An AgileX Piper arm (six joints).
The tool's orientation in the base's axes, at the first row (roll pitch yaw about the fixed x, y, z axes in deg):
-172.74, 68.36, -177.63
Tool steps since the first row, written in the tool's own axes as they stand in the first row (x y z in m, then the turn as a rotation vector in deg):
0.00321, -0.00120, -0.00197, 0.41, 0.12, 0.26
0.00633, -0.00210, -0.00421, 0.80, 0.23, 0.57
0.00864, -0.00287, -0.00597, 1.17, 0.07, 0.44
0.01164, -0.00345, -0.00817, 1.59, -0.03, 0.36
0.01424, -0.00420, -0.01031, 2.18, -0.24, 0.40
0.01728, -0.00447, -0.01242, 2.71, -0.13, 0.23
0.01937, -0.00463, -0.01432, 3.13, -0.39, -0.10
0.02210, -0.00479, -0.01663, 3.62, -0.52, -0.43
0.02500, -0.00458, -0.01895, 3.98, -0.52, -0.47
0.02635, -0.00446, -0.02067, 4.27, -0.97, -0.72
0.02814, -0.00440, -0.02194, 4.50, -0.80, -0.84
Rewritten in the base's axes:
-0.00310, -0.00107, -0.00221, 0.10, 0.09, -0.48
-0.00639, -0.00182, -0.00425, 0.25, 0.17, -0.96
-0.00893, -0.00246, -0.00571, -0.02, 0.01, -1.25
-0.01212, -0.00289, -0.00767, -0.25, -0.09, -1.61
-0.01512, -0.00349, -0.00927, -0.45, -0.31, -2.16
-0.01822, -0.00362, -0.01131, -0.80, -0.19, -2.60
-0.02076, -0.00364, -0.01255, -1.28, -0.43, -2.85
-0.02392, -0.00364, -0.01424, -1.77, -0.54, -3.18
-0.02712, -0.00327, -0.01609, -1.94, -0.54, -3.50
-0.02920, -0.00302, -0.01672, -2.31, -0.97, -3.66
-0.03103, -0.00288, -0.01793, -2.50, -0.79, -3.84

